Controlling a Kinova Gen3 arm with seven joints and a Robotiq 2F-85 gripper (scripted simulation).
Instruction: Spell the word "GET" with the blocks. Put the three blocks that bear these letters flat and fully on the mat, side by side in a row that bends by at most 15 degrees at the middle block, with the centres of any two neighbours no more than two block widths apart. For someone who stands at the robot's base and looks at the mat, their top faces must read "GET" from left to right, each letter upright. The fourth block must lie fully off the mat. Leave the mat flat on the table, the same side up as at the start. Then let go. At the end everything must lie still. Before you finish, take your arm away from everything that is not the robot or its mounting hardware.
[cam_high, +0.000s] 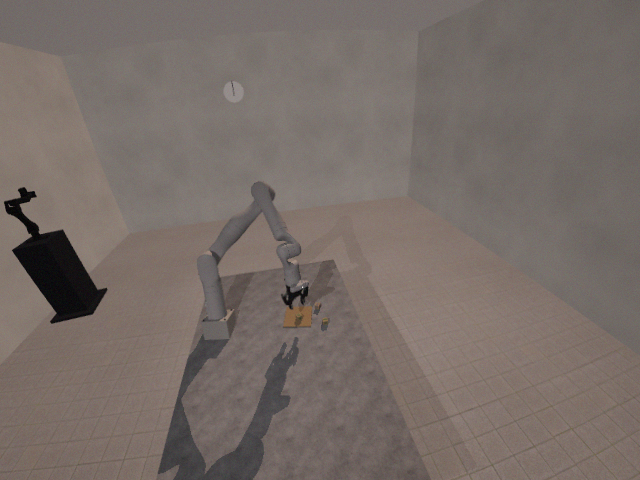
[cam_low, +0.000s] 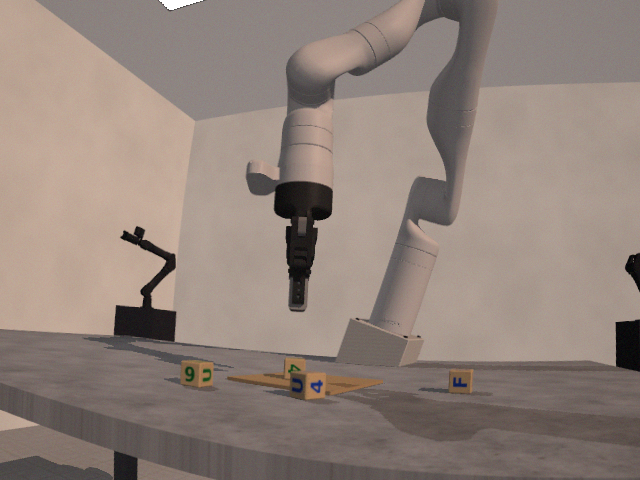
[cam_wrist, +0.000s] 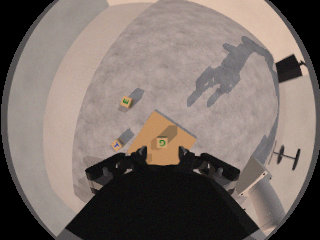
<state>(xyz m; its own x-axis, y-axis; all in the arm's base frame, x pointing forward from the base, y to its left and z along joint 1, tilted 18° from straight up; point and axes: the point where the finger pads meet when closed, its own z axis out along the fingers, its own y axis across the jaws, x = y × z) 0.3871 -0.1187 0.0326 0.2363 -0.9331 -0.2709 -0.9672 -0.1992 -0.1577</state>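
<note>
Right now the mat is 20 mm to the left of my hand and 100 mm below it. The rest, counted from my hand: E block (110 mm ahead, 80 mm to the right, 90 mm below); F block (30 mm ahead, 200 mm to the left, 90 mm below).
</note>
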